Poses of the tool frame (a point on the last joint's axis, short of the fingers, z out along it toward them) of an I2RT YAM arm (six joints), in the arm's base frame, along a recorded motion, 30 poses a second.
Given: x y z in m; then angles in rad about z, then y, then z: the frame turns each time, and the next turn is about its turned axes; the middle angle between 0 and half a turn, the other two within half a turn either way.
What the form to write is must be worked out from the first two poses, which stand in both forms.
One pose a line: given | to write
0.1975, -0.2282, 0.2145, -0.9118, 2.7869, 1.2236 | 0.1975, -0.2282, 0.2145, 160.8, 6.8, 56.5
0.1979, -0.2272, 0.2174, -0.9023, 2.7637, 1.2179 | 0.1979, -0.2272, 0.2174, 159.6, 7.3, 57.2
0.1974, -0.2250, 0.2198, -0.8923, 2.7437, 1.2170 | 0.1974, -0.2250, 0.2198, 158.5, 7.7, 57.7
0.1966, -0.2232, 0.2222, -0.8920, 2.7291, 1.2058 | 0.1966, -0.2232, 0.2222, 157.8, 8.2, 58.2
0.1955, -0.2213, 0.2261, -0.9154, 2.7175, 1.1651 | 0.1955, -0.2213, 0.2261, 157.5, 9.3, 58.9
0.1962, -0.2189, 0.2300, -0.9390, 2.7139, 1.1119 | 0.1962, -0.2189, 0.2300, 157.8, 10.6, 60.4
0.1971, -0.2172, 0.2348, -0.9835, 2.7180, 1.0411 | 0.1971, -0.2172, 0.2348, 158.7, 12.0, 61.7
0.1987, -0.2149, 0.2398, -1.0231, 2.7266, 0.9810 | 0.1987, -0.2149, 0.2398, 159.9, 13.0, 62.9
